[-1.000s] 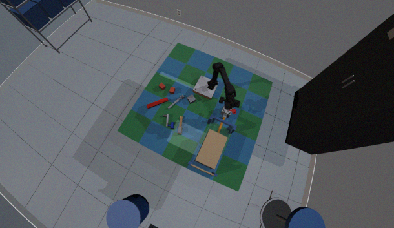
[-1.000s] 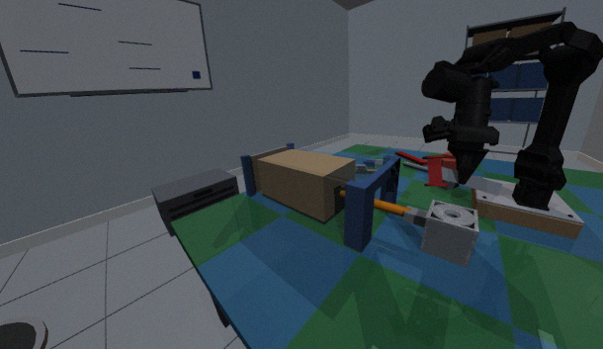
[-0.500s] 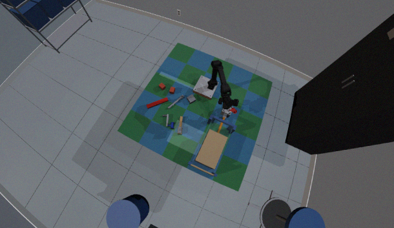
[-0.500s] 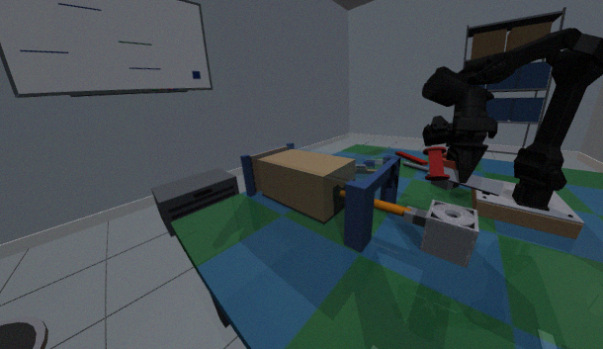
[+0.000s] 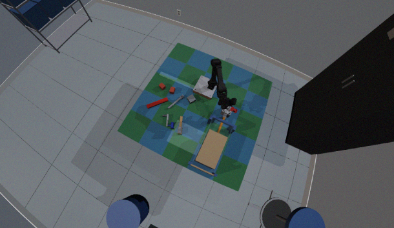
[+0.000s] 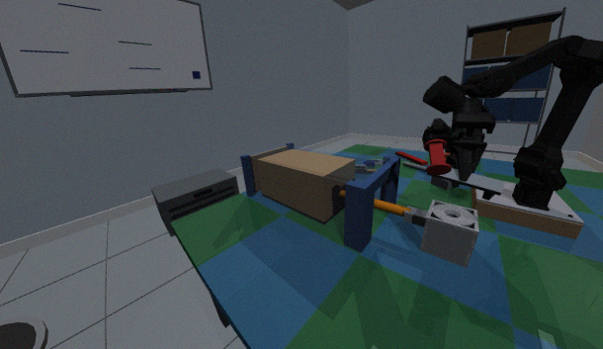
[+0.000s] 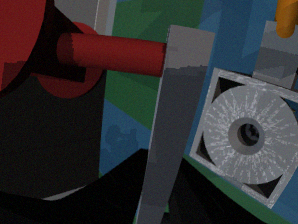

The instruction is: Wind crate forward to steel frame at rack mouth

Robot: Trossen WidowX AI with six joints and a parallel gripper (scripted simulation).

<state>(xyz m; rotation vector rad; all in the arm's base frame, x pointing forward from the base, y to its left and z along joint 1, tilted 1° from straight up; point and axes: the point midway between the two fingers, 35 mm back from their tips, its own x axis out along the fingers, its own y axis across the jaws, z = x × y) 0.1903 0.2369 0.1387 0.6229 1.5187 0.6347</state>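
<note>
The red knob lies 5 cm ahead of my gripper tip, 1 cm to the left of it and 4 cm above it. From my gripper tip the other things lie so: grey crank arm (1 cm ahead, 1 cm above); then blue steel frame (16 cm ahead, 2 cm to the right, 6 cm below); then grey winch (1 cm behind, 3 cm to the right, 14 cm below).
</note>
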